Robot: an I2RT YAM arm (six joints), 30 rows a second.
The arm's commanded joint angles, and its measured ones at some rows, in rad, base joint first. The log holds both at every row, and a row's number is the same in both.
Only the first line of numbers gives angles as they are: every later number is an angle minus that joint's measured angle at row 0.
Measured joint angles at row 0:
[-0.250, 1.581, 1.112, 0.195, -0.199, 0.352]
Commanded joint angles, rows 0 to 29:
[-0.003, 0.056, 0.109, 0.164, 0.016, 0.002]
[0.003, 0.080, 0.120, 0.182, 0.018, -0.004]
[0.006, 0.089, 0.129, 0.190, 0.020, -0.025]
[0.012, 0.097, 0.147, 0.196, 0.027, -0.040]
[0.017, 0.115, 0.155, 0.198, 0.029, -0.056]
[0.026, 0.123, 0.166, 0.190, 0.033, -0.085]
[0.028, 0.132, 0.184, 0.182, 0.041, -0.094]
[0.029, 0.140, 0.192, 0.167, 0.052, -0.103]
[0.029, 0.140, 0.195, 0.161, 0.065, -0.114]
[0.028, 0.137, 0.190, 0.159, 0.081, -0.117]
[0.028, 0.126, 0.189, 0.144, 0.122, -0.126]
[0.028, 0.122, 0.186, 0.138, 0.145, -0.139]
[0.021, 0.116, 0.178, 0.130, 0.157, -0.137]
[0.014, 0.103, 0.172, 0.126, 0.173, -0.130]
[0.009, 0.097, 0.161, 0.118, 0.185, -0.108]
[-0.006, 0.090, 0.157, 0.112, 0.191, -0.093]
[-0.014, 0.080, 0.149, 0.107, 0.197, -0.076]
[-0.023, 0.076, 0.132, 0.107, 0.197, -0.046]
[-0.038, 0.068, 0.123, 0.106, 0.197, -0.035]
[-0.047, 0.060, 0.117, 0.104, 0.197, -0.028]
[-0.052, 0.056, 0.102, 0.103, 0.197, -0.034]
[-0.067, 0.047, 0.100, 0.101, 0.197, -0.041]
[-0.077, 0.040, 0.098, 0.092, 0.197, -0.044]
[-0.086, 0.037, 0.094, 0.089, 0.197, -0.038]
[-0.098, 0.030, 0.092, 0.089, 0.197, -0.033]
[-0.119, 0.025, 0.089, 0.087, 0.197, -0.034]
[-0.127, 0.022, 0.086, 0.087, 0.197, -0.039]
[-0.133, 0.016, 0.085, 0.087, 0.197, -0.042]
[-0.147, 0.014, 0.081, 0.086, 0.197, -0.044]
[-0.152, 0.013, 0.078, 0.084, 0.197, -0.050]
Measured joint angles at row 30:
[-0.044, 0.081, 0.091, 0.071, 0.077, -0.056]
